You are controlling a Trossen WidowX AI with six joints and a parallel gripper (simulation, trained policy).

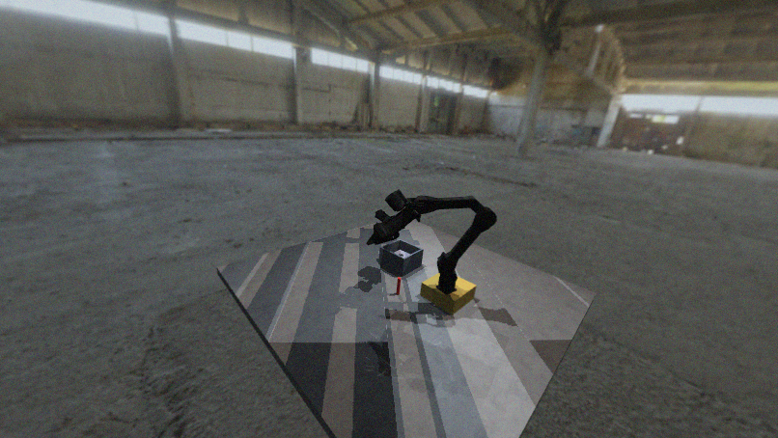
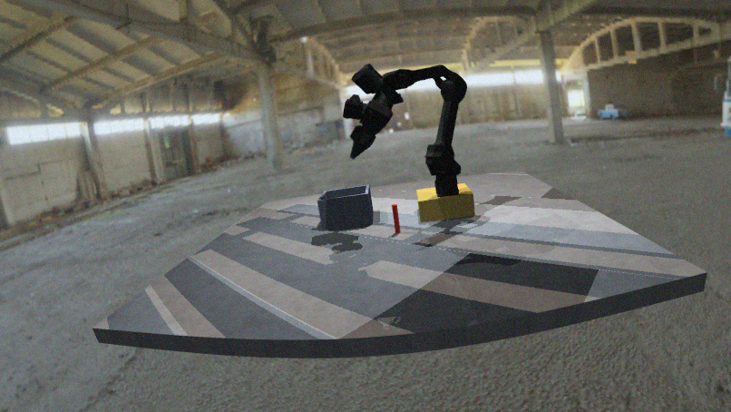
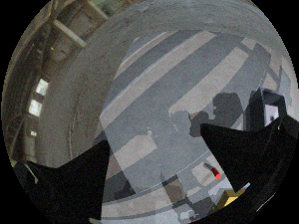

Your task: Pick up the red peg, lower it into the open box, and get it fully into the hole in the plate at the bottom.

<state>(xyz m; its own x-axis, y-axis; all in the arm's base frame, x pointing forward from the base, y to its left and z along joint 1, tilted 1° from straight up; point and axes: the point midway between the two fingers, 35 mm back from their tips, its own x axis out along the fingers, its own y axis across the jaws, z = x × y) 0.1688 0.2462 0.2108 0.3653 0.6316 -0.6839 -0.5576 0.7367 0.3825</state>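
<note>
My gripper tip is 21 cm above the red peg, 12 cm to the left of it and 4 cm past it. From my gripper tip the other things lie so: dark blue-grey box (28 cm to the right, 22 cm below, 16 cm ahead).
</note>
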